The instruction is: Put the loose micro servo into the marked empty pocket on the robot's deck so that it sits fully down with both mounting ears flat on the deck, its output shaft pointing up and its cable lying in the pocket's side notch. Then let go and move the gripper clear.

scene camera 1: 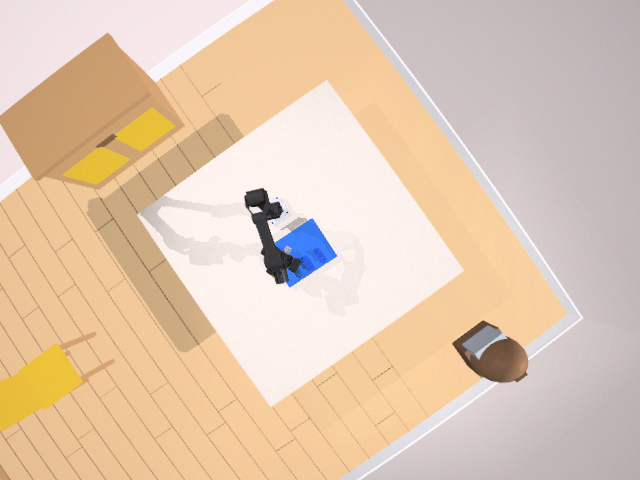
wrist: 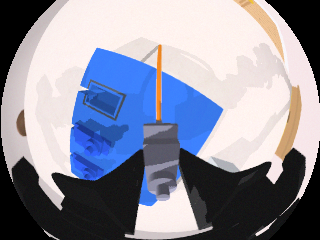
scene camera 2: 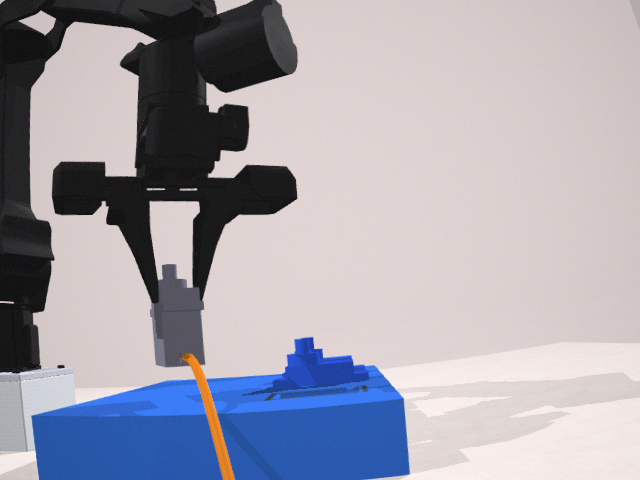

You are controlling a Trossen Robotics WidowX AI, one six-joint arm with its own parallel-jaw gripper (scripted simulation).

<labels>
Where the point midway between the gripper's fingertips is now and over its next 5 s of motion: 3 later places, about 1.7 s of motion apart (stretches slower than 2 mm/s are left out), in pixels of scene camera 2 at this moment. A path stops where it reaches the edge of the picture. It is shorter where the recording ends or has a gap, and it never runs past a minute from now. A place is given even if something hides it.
The gripper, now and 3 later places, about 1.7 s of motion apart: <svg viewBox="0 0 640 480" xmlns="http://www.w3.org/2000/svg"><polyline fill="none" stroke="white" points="177,302 329,311 334,359 286,322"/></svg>
</labels>
